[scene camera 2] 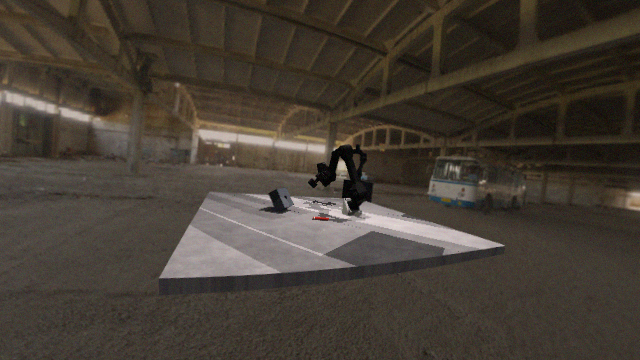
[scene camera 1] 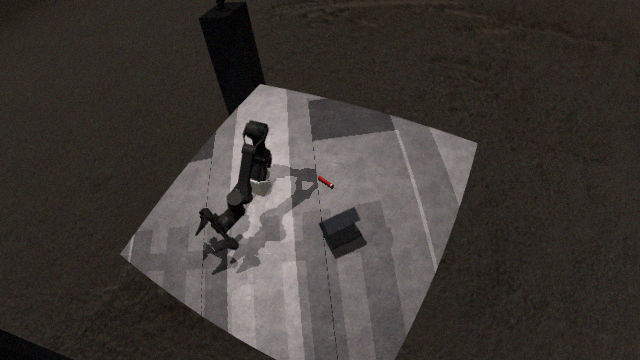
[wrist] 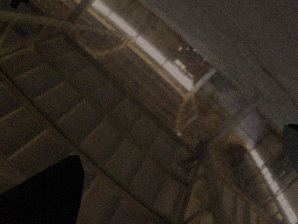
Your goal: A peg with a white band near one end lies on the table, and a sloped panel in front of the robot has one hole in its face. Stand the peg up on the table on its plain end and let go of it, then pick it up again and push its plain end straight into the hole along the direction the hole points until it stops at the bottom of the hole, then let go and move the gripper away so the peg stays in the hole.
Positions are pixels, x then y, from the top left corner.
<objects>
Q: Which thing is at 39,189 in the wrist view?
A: My gripper.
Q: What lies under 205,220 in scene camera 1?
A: My gripper.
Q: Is my gripper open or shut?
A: Open.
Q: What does my gripper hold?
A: Nothing.
</objects>
